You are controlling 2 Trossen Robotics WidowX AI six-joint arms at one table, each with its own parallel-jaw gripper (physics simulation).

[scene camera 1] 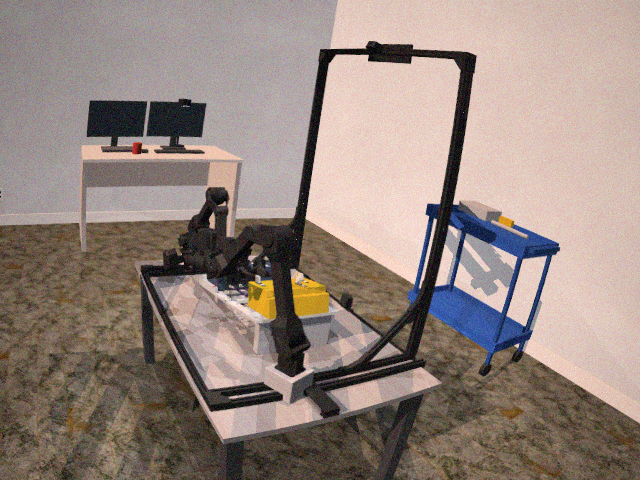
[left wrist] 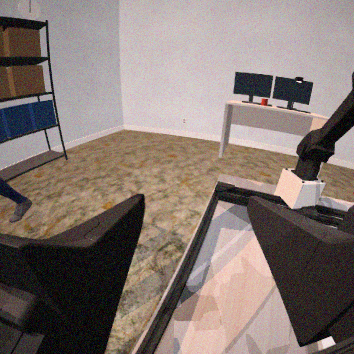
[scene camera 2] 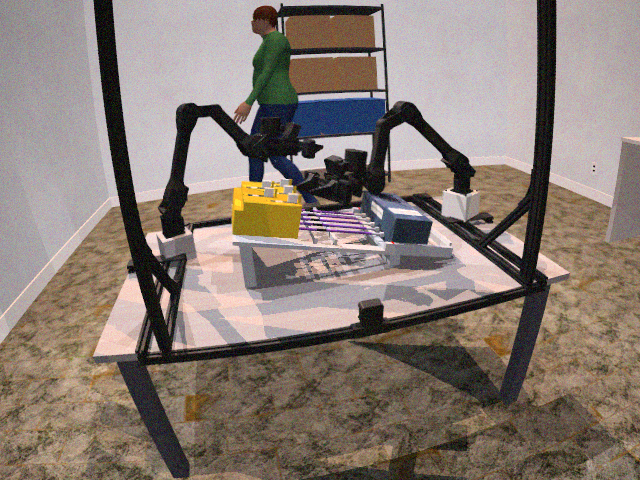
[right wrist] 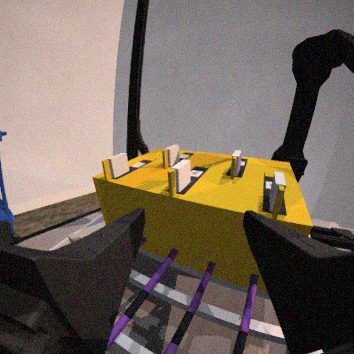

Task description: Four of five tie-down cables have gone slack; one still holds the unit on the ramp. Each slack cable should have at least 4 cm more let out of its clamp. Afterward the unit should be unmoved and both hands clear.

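The yellow clamp block (scene camera 1: 312, 303) (scene camera 2: 266, 219) (right wrist: 200, 227) stands at the high end of the white ramp (scene camera 2: 336, 248). Several white-and-yellow levers, such as the near right one (right wrist: 278, 192), stand up from its top. Purple cables (scene camera 2: 338, 222) (right wrist: 204, 284) with black bands run from the block to the dark blue unit (scene camera 2: 405, 225), which sits lower on the ramp; which are slack I cannot tell. My right gripper (scene camera 2: 303, 188) (right wrist: 194, 216) is open and empty above the cables, facing the block. My left gripper (scene camera 2: 316, 148) (left wrist: 197, 201) is open and empty, higher up and behind the block.
A black frame (scene camera 1: 311, 144) (scene camera 2: 545, 129) rises around the table (scene camera 1: 330, 413). A small black camera box (scene camera 2: 370, 313) sits on its front rail. A person (scene camera 2: 273, 67) in green walks behind the table. A blue cart (scene camera 1: 465, 310) stands at the right in scene camera 1.
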